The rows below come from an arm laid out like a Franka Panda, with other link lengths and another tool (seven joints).
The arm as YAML. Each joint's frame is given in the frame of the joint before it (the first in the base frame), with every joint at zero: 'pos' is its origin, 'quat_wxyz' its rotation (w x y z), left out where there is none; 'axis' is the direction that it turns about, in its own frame. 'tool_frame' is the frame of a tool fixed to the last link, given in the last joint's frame.
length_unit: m
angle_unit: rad
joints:
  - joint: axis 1
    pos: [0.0, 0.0, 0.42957]
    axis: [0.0, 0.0, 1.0]
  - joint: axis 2
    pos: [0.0, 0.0, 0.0]
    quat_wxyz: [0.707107, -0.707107, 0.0, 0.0]
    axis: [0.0, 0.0, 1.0]
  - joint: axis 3
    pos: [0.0, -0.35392, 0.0]
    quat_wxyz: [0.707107, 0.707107, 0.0, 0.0]
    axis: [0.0, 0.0, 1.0]
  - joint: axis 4
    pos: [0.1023, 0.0, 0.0]
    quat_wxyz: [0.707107, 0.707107, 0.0, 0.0]
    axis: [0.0, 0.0, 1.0]
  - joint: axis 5
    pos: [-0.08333, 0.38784, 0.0]
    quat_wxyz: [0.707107, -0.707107, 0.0, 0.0]
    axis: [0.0, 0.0, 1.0]
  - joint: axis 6
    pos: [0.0, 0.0, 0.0]
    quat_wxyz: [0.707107, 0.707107, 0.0, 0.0]
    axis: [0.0, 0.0, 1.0]
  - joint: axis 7
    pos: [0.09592, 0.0, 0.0]
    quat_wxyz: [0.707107, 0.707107, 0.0, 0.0]
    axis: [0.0, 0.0, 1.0]
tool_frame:
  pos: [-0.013, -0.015, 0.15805]
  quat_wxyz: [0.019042, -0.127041, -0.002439, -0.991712]
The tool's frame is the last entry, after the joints.
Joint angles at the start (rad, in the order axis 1, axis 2, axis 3, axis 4, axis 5, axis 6, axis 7):
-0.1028 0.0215 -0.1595 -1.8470 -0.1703 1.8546 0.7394
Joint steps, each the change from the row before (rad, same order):
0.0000 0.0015 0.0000 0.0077 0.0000 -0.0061 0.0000
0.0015 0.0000 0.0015 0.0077 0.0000 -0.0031 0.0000
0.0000 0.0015 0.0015 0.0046 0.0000 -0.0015 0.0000
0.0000 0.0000 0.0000 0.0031 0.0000 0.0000 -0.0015
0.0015 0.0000 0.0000 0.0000 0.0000 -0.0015 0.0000
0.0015 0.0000 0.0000 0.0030 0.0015 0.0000 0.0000
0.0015 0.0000 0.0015 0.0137 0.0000 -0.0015 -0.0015
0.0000 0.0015 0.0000 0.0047 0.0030 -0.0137 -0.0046
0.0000 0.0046 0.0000 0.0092 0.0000 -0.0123 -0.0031
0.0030 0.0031 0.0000 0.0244 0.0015 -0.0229 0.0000
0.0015 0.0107 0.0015 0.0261 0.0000 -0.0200 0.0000
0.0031 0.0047 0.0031 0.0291 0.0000 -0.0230 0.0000
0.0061 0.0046 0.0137 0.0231 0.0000 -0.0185 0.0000
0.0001 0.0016 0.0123 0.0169 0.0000 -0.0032 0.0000
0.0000 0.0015 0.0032 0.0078 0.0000 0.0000 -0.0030
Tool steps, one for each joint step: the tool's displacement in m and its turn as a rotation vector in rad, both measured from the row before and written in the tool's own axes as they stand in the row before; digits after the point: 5 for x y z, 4 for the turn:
-0.00141 0.00013 -0.00198 0.0006 -0.0004 0.0009
-0.00089 0.00147 -0.00362 -0.0036 -0.0038 -0.0008
-0.00052 0.00109 -0.00127 -0.0012 -0.0015 -0.0007
-0.00093 0.00018 -0.00131 -0.0022 -0.0023 -0.0004
0.00074 0.00050 -0.00020 0.0005 0.0009 -0.0017
-0.00027 0.00099 -0.00162 -0.0032 -0.0014 0.0002
-0.00288 0.00199 -0.00628 -0.0086 -0.0093 -0.0001
0.00086 -0.00069 -0.00037 0.0045 0.0093 -0.0046
-0.00060 0.00010 -0.00046 0.0052 0.0049 -0.0038
-0.00264 0.00096 -0.00775 0.0010 0.0011 0.0005
-0.00277 0.00278 -0.00423 0.0042 0.0016 -0.0016
-0.00246 0.00255 -0.00947 -0.0010 -0.0025 -0.0020
0.00372 0.00861 -0.00994 -0.0057 -0.0027 -0.0156
0.00047 0.00602 -0.00856 -0.0118 -0.0101 -0.0070
-0.00080 0.00198 -0.00310 -0.0057 -0.0050 -0.0038

